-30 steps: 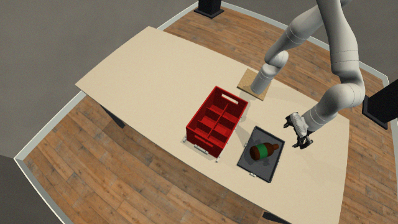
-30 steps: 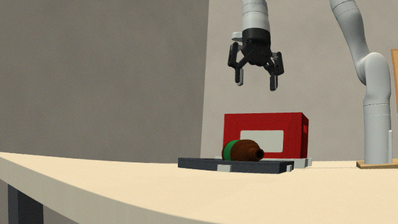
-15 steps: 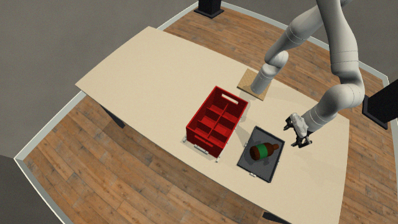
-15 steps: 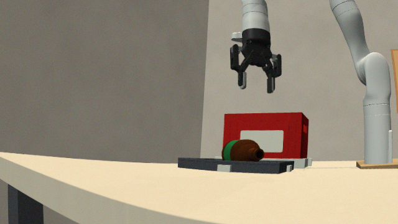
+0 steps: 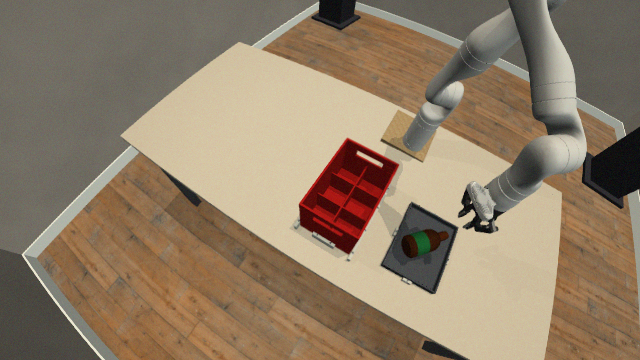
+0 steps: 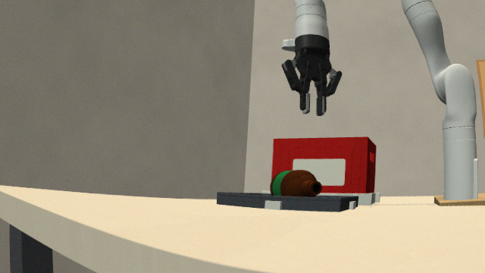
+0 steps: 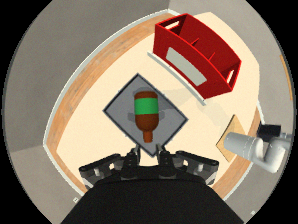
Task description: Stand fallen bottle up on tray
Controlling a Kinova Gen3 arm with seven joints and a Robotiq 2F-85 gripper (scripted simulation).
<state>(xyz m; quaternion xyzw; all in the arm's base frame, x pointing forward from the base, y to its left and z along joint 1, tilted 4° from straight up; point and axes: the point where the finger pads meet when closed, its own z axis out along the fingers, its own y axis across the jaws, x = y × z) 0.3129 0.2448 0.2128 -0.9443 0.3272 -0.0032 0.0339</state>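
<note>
The brown bottle is 16 cm below my hand, 4 cm ahead of it and 3 cm to the right of it. The rest, counted from my hand: dark grey tray: 19 cm below, 5 cm ahead, 3 cm to the right; then red crate: 32 cm to the right, 12 cm below, 9 cm ahead.
</note>
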